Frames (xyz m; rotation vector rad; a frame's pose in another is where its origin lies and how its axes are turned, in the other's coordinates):
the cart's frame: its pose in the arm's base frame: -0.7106 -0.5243 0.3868 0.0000 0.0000 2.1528
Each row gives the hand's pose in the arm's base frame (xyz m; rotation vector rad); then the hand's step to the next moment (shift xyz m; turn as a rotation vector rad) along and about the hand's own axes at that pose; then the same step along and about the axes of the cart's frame.
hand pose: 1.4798 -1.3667 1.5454 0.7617 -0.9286 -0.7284
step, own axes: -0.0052 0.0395 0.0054 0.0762 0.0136 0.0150
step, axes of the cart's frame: 0.0191 -0.0143 0.0324 -0.0602 0.0146 0.0488
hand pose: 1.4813 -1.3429 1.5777 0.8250 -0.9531 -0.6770
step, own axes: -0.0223 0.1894 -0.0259 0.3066 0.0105 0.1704
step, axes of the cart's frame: 0.0820 -0.1016 0.1414 -0.2315 0.1768 0.1957
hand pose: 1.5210 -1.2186 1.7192 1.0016 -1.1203 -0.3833
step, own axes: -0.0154 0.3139 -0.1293 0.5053 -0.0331 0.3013
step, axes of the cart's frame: 0.1767 -0.1654 0.2386 -0.4079 0.3177 0.2828
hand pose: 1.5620 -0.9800 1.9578 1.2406 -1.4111 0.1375
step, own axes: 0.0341 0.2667 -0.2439 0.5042 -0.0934 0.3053
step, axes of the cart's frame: 0.2335 -0.1258 0.2479 -0.4532 0.2994 0.2472
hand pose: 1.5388 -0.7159 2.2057 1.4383 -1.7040 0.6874
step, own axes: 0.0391 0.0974 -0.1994 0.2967 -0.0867 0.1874
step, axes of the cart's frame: 0.1631 -0.0442 0.1491 -0.2936 0.1589 0.1387
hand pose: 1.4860 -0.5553 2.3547 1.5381 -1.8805 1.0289
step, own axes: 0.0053 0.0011 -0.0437 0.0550 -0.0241 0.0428
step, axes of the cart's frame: 0.0300 -0.0126 0.0296 -0.0650 0.0263 0.0229
